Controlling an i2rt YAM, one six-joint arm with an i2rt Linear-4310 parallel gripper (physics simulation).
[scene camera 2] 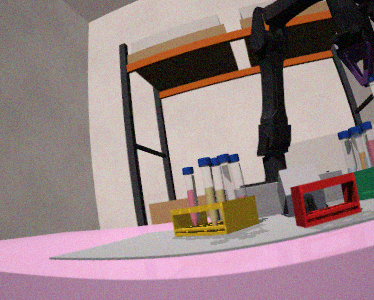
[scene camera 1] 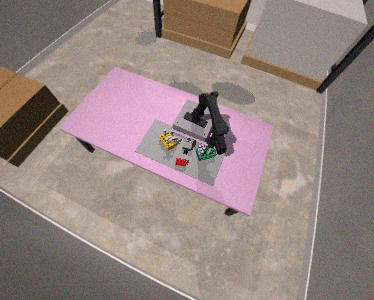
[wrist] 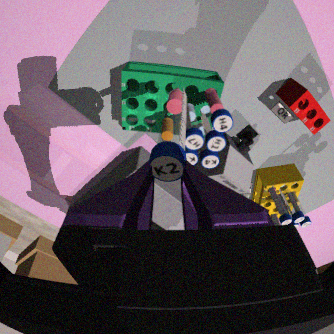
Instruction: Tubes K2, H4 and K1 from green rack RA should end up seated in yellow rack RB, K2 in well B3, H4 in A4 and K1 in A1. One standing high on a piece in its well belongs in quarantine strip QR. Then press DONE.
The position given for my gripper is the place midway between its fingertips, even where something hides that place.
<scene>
In view: my gripper (wrist: 167, 167), a grey box with DONE button (scene camera 2: 304, 174) and a grey mat (scene camera 2: 276, 228).
The grey mat also shows in the wrist view (wrist: 254, 55).
</scene>
